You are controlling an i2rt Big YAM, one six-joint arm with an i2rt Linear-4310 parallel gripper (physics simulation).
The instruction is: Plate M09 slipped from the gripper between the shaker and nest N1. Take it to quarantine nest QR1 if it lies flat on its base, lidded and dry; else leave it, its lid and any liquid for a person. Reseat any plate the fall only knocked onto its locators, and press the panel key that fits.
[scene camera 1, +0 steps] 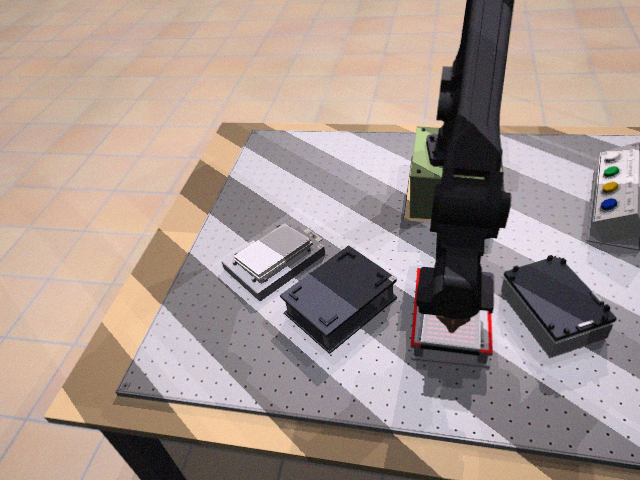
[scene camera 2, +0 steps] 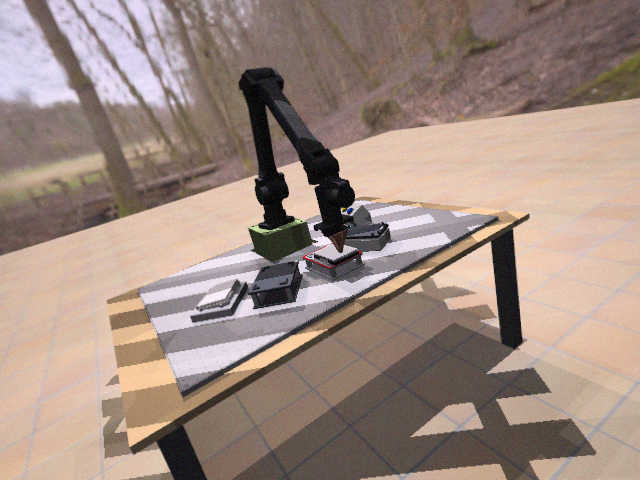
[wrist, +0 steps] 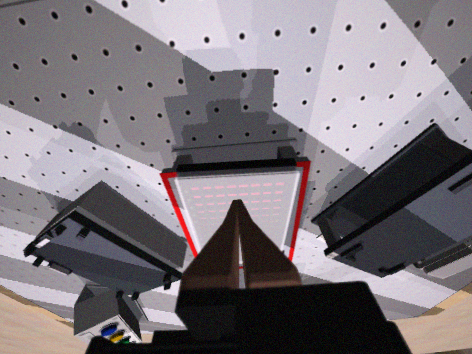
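Seen in the pictures: gripper, fingertip midpoint: [scene camera 1: 451,329] [scene camera 2: 340,252] [wrist: 237,205]; arm's base, link origin: [scene camera 2: 276,224].
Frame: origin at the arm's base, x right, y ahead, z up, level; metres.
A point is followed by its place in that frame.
Note:
My gripper [scene camera 1: 452,330] @[x 0.072, y 0.412, z -0.033 m] [scene camera 2: 339,251] @[x 0.072, y 0.412, z -0.033 m] [wrist: 237,205] @[x 0.072, y 0.412, z -0.033 m] is shut with nothing between its fingers. Its tips are over a pale lidded plate [scene camera 1: 435,338] @[x 0.098, y 0.428, z -0.032 m] [scene camera 2: 326,252] @[x 0.082, y 0.360, z -0.035 m] [wrist: 207,202] @[x 0.051, y 0.422, z -0.032 m] with rows of pink wells; whether they touch the lid I cannot tell. That plate lies flat in the red-edged nest [scene camera 1: 490,335] @[x 0.012, y 0.411, z -0.054 m] [scene camera 2: 318,261] @[x 0.110, y 0.347, z -0.054 m] [wrist: 301,200] @[x 0.125, y 0.382, z -0.054 m]. A silver-white plate [scene camera 1: 289,240] @[x 0.341, y 0.176, z -0.050 m] [scene camera 2: 219,297] @[x 0.393, y 0.237, z -0.049 m] lies on a low grey base at the left in scene camera 1. The key panel [scene camera 1: 621,193] @[x -0.270, y 0.135, z -0.023 m] [scene camera 2: 360,212] @[x -0.255, y 0.198, z -0.039 m] [wrist: 96,311] @[x -0.250, y 0.196, z -0.048 m] shows white, green, yellow and blue keys in scene camera 1. Plate labels are not readable.
A black raised platform [scene camera 1: 356,276] @[x 0.214, y 0.286, z -0.041 m] [scene camera 2: 273,277] @[x 0.256, y 0.315, z -0.041 m] [wrist: 400,240] @[x 0.226, y 0.302, z -0.041 m] with corner locators stands between the silver-white plate and red-edged nest. A dark, pegged unit [scene camera 1: 558,297] @[x -0.101, y 0.355, z -0.039 m] [scene camera 2: 377,240] @[x -0.077, y 0.425, z -0.056 m] [wrist: 115,255] @[x -0.075, y 0.367, z -0.039 m] stands on the other side. The green arm base block [scene camera 1: 426,193] @[x 0.071, y 0.078, z -0.039 m] [scene camera 2: 279,241] @[x 0.060, y 0.080, z -0.039 m] is behind.

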